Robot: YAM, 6 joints.
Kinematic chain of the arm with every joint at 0, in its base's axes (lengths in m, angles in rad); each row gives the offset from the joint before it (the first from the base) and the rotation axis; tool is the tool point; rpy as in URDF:
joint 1: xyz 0 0 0.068 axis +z
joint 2: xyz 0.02 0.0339 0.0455 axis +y
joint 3: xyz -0.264 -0.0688 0 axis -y
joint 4: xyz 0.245 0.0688 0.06 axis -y
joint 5: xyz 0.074 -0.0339 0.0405 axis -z
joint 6: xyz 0.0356 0 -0.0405 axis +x
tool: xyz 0 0 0 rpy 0 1.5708 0
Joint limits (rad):
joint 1: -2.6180..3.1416
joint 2: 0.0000..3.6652
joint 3: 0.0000..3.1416
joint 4: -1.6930..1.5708
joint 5: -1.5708..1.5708
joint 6: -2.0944..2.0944
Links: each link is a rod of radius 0.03 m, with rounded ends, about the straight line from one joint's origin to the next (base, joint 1, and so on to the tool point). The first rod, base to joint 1, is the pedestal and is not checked.
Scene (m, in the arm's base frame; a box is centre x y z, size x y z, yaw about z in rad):
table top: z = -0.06
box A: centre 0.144 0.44 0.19 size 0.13 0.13 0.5 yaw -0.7
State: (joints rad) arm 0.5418 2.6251 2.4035 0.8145 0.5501 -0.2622
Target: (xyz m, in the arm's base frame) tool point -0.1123 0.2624 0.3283
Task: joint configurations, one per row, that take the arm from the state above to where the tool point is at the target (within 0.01 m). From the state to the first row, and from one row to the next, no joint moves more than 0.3 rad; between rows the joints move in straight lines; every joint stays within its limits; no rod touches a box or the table.
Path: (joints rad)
1: 0.4204 2.3289 2.1937 0.5908 0.5653 -0.3594
2: 0.2990 2.0326 1.9840 0.3672 0.5804 -0.4565
3: 0.1776 1.7364 1.7742 0.1435 0.5956 -0.5537
4: 0.0562 1.4401 1.5645 -0.0802 0.6107 -0.6509
5: -0.0652 1.1439 1.3547 -0.3038 0.6259 -0.7480
6: 0.1987 1.1582 1.2828 -0.1778 0.6225 -0.6873
7: 0.4625 1.1725 1.2109 -0.0517 0.6191 -0.6266
8: 0.7263 1.1868 1.1391 0.0743 0.6157 -0.5658
9: 0.9902 1.2011 1.0672 0.2004 0.6123 -0.5051
10: 1.2540 1.2154 0.9953 0.3264 0.6090 -0.4444
11: 1.5179 1.2297 0.9234 0.4525 0.6056 -0.3837
12: 1.7817 1.2440 0.8515 0.5785 0.6022 -0.3229
13: 2.0455 1.2583 0.7797 0.7046 0.5988 -0.2622

